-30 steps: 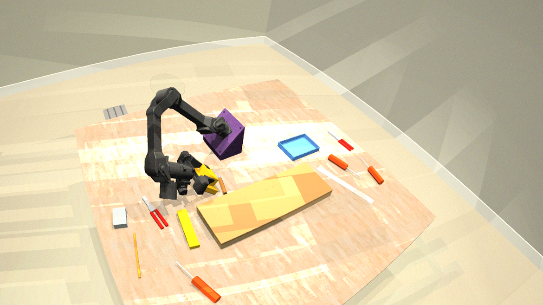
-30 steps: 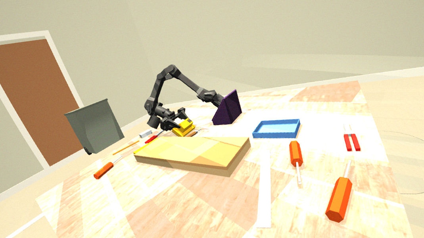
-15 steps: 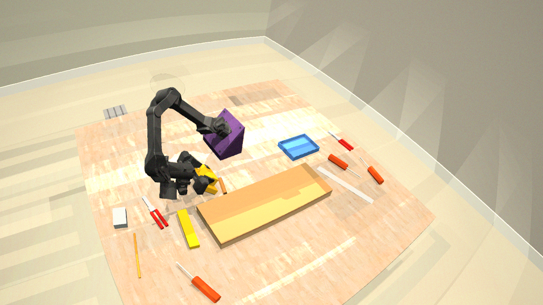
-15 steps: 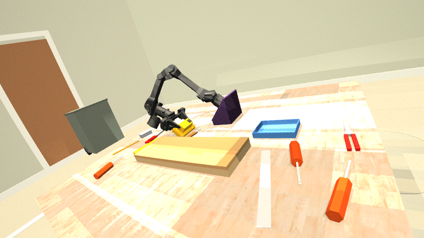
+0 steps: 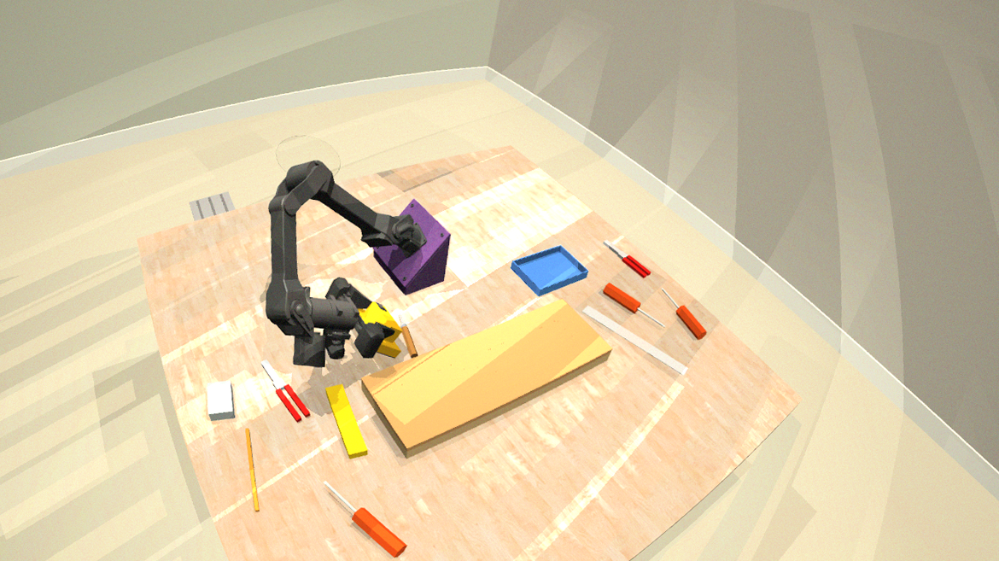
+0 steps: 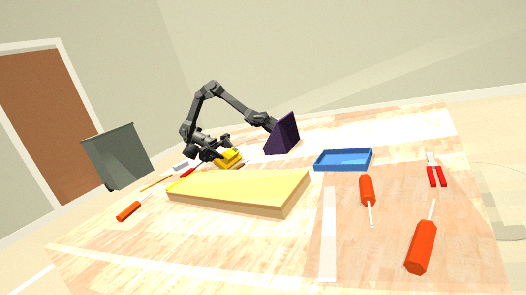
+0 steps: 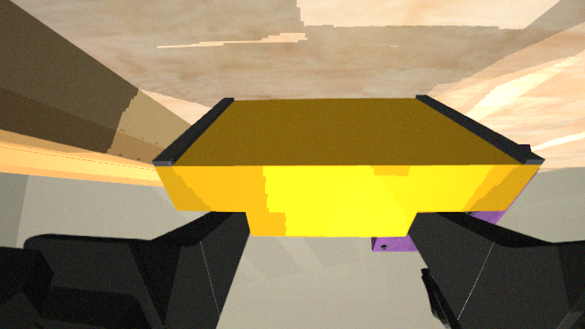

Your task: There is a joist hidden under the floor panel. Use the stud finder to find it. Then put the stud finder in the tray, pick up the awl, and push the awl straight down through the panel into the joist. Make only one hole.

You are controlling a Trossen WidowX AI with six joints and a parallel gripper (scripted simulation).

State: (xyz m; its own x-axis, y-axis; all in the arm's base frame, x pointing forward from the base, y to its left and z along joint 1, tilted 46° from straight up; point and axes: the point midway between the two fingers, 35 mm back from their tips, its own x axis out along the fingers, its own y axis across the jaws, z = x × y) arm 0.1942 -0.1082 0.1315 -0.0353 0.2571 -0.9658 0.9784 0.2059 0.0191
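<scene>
The yellow stud finder is 10 mm behind my gripper tip. The rest, counted from my gripper tip: yellow level 180 mm ahead, 150 mm to the right, 50 mm below; grey block 380 mm to the right, 60 mm ahead, 50 mm below; awl 50 mm to the left, 50 mm below.
</scene>
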